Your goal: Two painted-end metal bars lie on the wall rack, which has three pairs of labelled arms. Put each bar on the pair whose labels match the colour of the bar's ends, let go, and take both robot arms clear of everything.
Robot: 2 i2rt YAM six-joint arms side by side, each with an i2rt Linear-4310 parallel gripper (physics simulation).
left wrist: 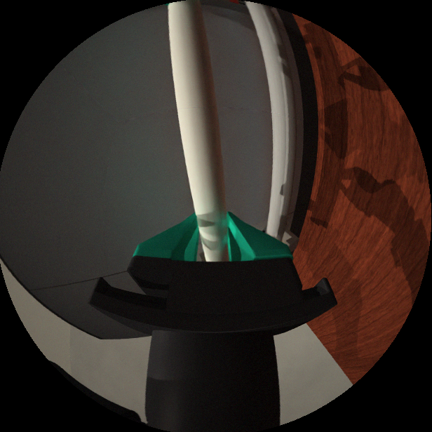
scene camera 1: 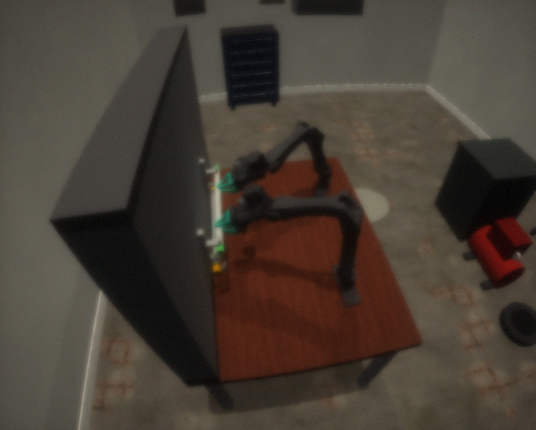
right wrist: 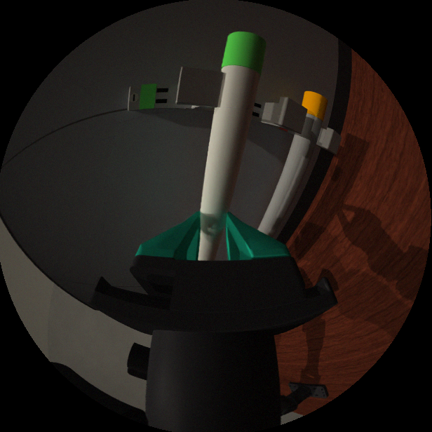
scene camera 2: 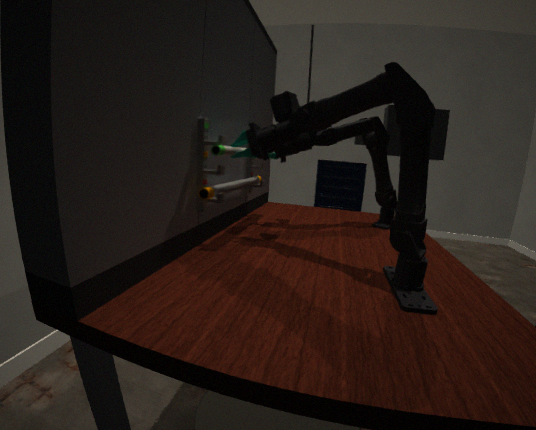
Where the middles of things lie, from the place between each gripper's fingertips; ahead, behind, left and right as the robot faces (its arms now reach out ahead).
Labels:
The green-ended bar (right wrist: 243,56) is 12 cm to the right of my left hand. Also, from my left hand: orange-ended bar (right wrist: 301,149): 3 cm ahead, 12 cm to the right, 11 cm below.
Right now my right hand is 10 mm past the green-ended bar and 90 mm to the right of it. The rest, counted from my right hand: orange-ended bar 20 mm ahead, 100 mm to the left, 110 mm below.

